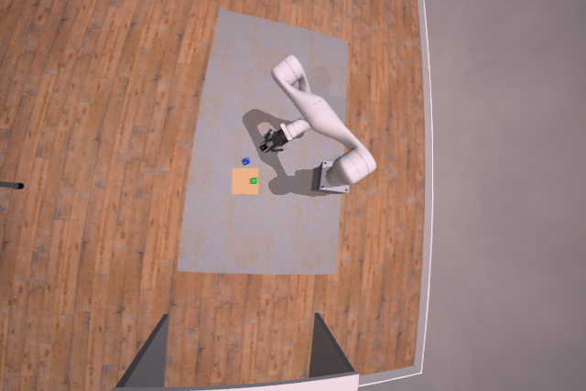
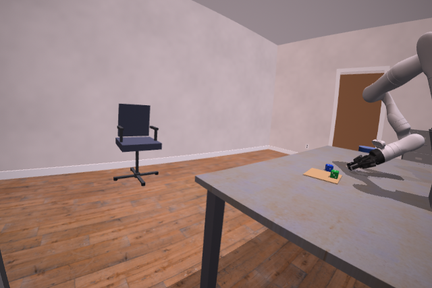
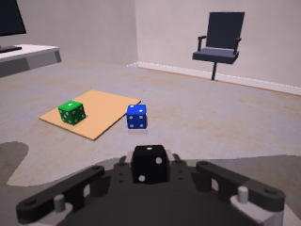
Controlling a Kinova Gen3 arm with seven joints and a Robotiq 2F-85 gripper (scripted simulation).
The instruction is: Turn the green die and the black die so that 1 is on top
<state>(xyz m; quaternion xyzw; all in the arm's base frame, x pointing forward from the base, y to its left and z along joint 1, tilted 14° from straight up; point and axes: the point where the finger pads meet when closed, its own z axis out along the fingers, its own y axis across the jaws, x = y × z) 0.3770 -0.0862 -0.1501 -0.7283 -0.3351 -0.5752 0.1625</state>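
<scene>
Right now my hand is 70 mm short of the blue die, 100 mm to the right of it and 20 mm above it. From my hand the other things lie so: black die right at my hand; then tan mat 50 mm ahead, 200 mm to the left, 30 mm below; then green die 10 mm ahead, 190 mm to the left, 20 mm below.
</scene>
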